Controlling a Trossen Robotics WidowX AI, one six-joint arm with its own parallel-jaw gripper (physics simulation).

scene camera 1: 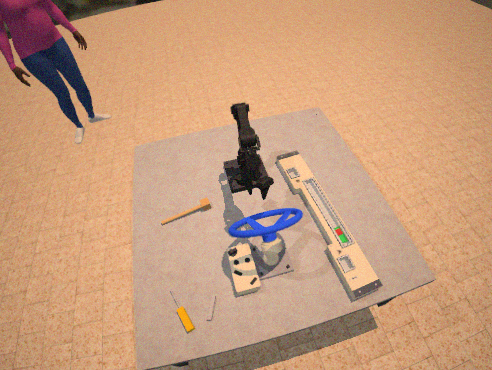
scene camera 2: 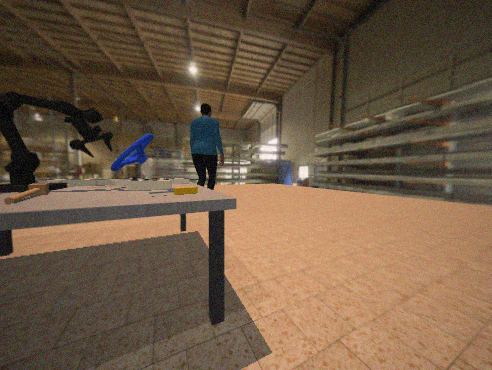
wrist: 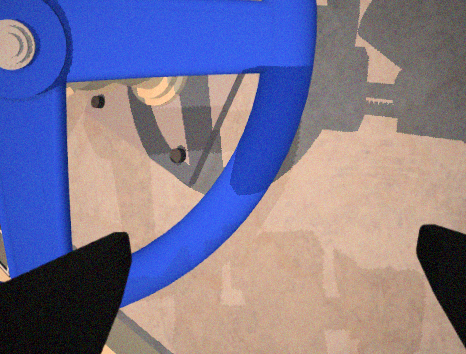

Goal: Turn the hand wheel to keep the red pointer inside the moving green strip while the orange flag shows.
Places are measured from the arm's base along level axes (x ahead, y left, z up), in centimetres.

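Where they show: gripper, between the fingertips: (scene camera 1: 257, 196) (scene camera 2: 103, 154) (wrist: 275, 243); arm's base, origin of its link: (scene camera 2: 22, 184).
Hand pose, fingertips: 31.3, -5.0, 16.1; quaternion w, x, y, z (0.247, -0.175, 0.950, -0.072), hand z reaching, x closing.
Observation:
Each offset is from my fingertips to the top centre of the thing, as dx, dy, dz. "spot": to the spot under its first point. Level surfaces: height alone.
The blue hand wheel (scene camera 1: 292, 213) (scene camera 2: 132, 152) (wrist: 267, 140) stands tilted on a beige post near the middle of the grey table @[dz -19.1] (scene camera 1: 171, 176) (scene camera 2: 134, 205). My gripper (scene camera 1: 257, 194) (scene camera 2: 99, 150) is open and empty. It points down just behind and above the wheel's far rim, without touching it. In the wrist view the rim and one spoke fill the upper left, and one black finger (wrist: 87, 291) shows at the bottom left. The long beige gauge bar @[spot: +12.8, +25.7, -16.1] (scene camera 1: 318, 220) lies to the right. Its red pointer @[spot: +22.7, +30.6, -14.9] (scene camera 1: 338, 232) sits inside the green strip @[spot: +26.4, +31.6, -14.9] (scene camera 1: 344, 238). I see no orange flag.
A beige control box (scene camera 1: 243, 269) lies beside the wheel's base. A wooden mallet @[-16.4, -32.8, -14.5] (scene camera 1: 187, 211), a yellow-handled screwdriver @[+29.2, -45.5, -16.1] (scene camera 1: 185, 318) (scene camera 2: 186, 190) and a small grey bar @[+32.9, -33.0, -17.5] (scene camera 1: 211, 307) lie on the table's left and front. One person (scene camera 1: 72, 73) walks at the far left, another (scene camera 2: 205, 143) beyond the table. Shelves (scene camera 2: 373, 147) line the wall.

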